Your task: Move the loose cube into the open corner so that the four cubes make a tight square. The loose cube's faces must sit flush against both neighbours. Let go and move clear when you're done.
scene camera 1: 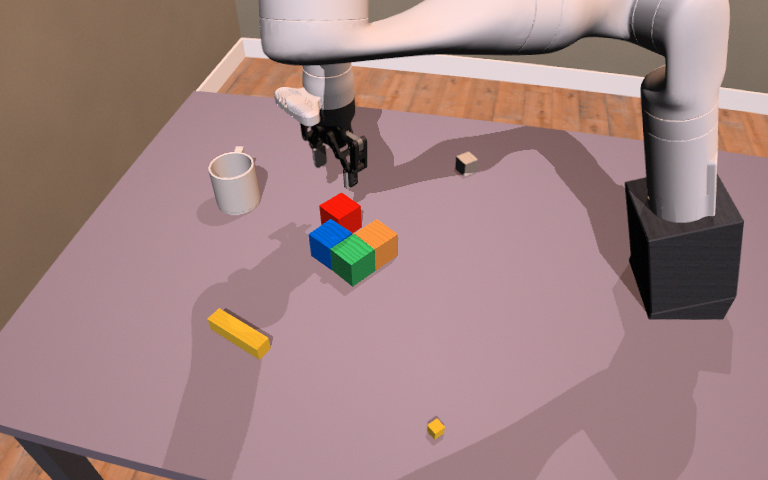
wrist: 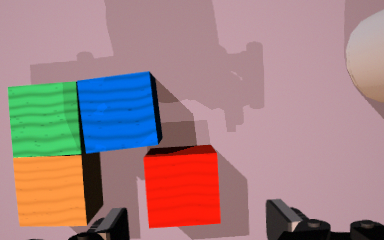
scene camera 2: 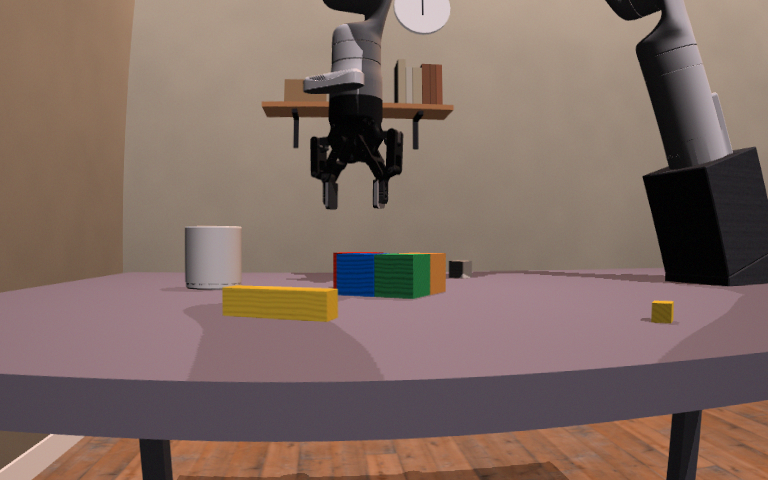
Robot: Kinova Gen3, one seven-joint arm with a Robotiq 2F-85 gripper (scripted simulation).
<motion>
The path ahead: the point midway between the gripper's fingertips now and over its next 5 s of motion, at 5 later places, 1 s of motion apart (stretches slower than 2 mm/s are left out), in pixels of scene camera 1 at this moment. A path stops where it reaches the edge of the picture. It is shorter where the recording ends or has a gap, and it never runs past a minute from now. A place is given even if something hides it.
My gripper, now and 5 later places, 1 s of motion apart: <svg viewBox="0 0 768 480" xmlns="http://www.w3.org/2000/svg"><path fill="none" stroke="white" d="M335 175L334 176L333 173L329 170L322 165L317 164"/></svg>
</motion>
